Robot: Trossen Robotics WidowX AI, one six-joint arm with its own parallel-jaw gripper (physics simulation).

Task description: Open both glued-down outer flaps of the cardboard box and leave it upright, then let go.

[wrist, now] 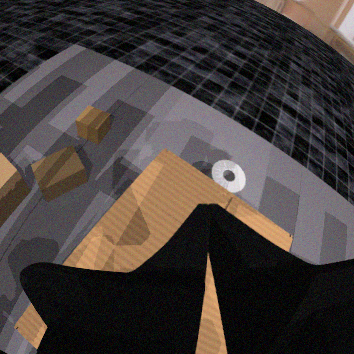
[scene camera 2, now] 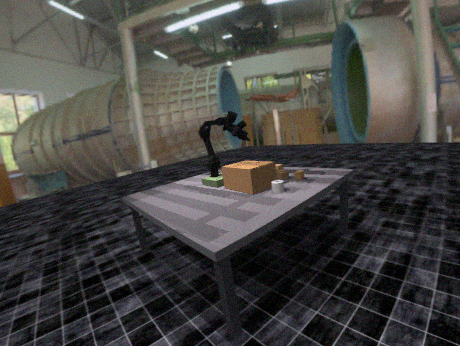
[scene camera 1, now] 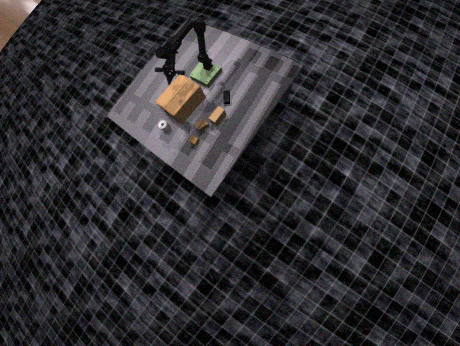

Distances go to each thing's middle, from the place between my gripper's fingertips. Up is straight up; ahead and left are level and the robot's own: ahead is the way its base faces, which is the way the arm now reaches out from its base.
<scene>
Right now the white tape roll (wrist: pixel 228 174) is 23 cm ahead of my hand, 4 cm to the right of it and 28 cm below it.
</scene>
